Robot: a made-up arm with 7 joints. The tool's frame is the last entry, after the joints. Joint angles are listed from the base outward. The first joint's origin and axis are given. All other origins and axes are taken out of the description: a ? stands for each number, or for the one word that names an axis. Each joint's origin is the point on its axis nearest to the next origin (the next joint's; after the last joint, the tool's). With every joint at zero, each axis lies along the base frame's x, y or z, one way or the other. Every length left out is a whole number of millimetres.
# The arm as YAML. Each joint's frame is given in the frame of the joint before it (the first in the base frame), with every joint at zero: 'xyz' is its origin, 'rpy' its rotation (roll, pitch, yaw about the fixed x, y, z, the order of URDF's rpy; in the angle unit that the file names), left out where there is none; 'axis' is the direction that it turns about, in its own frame. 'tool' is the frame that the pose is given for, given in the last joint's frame.
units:
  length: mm
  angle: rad
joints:
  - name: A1
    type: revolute
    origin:
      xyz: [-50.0, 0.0, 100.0]
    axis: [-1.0, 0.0, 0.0]
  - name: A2
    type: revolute
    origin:
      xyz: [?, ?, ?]
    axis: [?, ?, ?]
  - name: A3
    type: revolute
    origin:
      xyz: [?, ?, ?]
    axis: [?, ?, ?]
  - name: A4
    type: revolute
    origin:
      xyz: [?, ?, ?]
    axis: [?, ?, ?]
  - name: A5
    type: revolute
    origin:
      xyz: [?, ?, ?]
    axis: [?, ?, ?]
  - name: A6
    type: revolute
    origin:
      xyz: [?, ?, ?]
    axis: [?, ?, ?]
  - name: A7
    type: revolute
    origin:
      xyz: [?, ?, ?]
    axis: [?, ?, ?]
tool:
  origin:
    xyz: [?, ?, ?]
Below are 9 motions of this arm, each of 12 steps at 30 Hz.
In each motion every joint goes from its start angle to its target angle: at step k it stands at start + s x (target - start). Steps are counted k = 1, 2, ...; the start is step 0. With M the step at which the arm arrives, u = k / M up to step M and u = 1 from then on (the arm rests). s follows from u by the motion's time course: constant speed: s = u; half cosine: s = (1 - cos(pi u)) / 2; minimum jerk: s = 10 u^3 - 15 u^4 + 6 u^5.
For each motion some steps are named. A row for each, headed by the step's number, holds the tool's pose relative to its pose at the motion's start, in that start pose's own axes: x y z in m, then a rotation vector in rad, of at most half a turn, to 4 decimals.
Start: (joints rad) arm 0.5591 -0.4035 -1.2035 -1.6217 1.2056 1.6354 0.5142
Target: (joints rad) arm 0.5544 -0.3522 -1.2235 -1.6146 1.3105 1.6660 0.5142
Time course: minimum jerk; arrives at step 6
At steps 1, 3, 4, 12:
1: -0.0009 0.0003 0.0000 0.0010 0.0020 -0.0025
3: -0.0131 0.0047 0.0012 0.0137 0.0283 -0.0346
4: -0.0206 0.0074 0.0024 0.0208 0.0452 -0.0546
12: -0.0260 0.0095 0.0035 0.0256 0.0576 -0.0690

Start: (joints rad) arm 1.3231 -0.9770 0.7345 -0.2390 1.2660 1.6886 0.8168
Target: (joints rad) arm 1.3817 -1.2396 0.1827 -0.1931 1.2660 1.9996 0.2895
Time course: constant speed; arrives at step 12
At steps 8, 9, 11, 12:
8: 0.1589 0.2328 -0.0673 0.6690 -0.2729 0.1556
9: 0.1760 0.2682 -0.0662 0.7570 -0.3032 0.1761
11: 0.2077 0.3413 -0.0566 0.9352 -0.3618 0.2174
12: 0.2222 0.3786 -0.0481 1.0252 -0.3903 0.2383

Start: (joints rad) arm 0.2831 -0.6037 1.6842 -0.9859 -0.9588 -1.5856 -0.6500
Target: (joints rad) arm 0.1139 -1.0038 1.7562 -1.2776 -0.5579 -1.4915 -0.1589
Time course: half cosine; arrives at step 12
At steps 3, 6, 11, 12:
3: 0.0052 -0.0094 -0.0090 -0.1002 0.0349 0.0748
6: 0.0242 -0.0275 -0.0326 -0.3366 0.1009 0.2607
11: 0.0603 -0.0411 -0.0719 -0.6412 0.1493 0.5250
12: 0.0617 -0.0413 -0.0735 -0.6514 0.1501 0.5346

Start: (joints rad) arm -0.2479 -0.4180 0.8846 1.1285 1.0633 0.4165 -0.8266
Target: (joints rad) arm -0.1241 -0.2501 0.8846 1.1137 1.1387 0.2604 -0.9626
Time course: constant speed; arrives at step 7
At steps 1, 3, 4, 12:
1: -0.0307 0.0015 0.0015 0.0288 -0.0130 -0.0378
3: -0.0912 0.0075 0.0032 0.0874 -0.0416 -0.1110
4: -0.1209 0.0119 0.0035 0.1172 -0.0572 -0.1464
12: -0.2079 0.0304 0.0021 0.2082 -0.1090 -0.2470

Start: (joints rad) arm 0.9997 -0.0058 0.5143 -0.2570 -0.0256 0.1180 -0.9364
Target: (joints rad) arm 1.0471 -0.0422 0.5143 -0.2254 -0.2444 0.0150 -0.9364
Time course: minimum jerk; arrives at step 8
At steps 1, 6, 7, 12:
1: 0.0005 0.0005 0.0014 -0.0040 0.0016 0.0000
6: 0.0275 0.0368 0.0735 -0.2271 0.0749 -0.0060
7: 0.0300 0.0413 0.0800 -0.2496 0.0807 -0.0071
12: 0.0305 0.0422 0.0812 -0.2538 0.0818 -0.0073

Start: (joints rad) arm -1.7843 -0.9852 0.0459 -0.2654 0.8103 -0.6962 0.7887
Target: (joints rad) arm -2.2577 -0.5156 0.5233 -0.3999 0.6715 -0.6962 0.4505
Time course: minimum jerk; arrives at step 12
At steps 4, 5, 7, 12:
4: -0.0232 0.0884 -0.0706 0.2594 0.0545 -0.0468
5: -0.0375 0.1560 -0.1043 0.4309 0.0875 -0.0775
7: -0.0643 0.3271 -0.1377 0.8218 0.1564 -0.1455
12: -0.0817 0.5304 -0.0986 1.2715 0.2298 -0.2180

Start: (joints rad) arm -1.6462 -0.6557 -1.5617 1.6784 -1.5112 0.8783 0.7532
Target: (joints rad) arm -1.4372 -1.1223 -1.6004 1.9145 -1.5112 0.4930 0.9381
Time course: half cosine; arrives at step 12
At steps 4, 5, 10, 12:
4: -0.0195 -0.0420 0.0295 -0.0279 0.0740 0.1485
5: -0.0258 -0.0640 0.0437 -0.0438 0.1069 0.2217
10: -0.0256 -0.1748 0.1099 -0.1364 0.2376 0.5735
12: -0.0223 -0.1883 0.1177 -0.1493 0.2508 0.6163

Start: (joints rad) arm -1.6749 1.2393 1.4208 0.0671 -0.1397 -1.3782 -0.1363
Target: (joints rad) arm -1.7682 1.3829 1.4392 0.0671 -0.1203 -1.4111 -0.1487
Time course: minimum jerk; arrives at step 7
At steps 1, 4, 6, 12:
1: 0.0010 -0.0006 -0.0023 0.0032 0.0037 0.0007
4: 0.0232 -0.0140 -0.0645 0.0868 0.1015 0.0173
6: 0.0330 -0.0205 -0.1009 0.1341 0.1567 0.0248
12: 0.0336 -0.0209 -0.1033 0.1373 0.1604 0.0253

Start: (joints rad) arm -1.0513 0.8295 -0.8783 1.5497 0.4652 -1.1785 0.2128
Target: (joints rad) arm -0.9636 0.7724 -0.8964 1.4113 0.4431 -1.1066 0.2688
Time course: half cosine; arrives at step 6
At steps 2, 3, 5, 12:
2: -0.0094 0.0052 -0.0348 0.0389 -0.0192 -0.0306
3: -0.0189 0.0122 -0.0688 0.0770 -0.0368 -0.0629
5: -0.0355 0.0287 -0.1257 0.1414 -0.0637 -0.1226
12: -0.0381 0.0317 -0.1343 0.1511 -0.0674 -0.1323

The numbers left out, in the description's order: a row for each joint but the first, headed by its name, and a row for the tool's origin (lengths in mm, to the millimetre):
A2: xyz 0.0 269.0 -70.0, axis 0.0 1.0 0.0
A3: xyz 324.0 0.0 -80.0, axis 1.0 0.0 0.0
A4: xyz 0.0 -9.0 -274.0, axis 0.0 0.0 1.0
A5: xyz 75.0 -77.0 0.0, axis 1.0 0.0 0.0
A6: xyz 0.0 -252.0 21.0, axis 0.0 -1.0 0.0
A7: xyz -145.0 0.0 -52.0, axis -1.0 0.0 0.0
tool: xyz 0.0 -67.0 -52.0

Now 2 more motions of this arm.
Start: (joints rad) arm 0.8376 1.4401 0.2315 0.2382 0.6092 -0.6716 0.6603
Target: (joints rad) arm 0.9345 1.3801 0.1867 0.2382 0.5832 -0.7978 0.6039
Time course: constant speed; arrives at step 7
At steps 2, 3, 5, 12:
2: -0.0144 -0.0209 0.0166 -0.0009 0.0215 -0.0150
3: -0.0220 -0.0311 0.0249 -0.0009 0.0325 -0.0229
5: -0.0381 -0.0507 0.0415 -0.0003 0.0552 -0.0398
12: -0.0554 -0.0696 0.0580 0.0016 0.0784 -0.0578

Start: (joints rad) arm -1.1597 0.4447 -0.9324 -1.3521 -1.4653 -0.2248 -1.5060
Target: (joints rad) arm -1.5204 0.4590 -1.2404 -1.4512 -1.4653 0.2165 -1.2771
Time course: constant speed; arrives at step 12
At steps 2, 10, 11, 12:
2: 0.0106 -0.0172 0.0202 -0.0182 -0.0037 0.0740
10: 0.0720 -0.0800 0.0931 -0.0790 -0.0587 0.3546
11: 0.0816 -0.0870 0.1012 -0.0852 -0.0701 0.3874
12: 0.0914 -0.0939 0.1092 -0.0912 -0.0824 0.4197

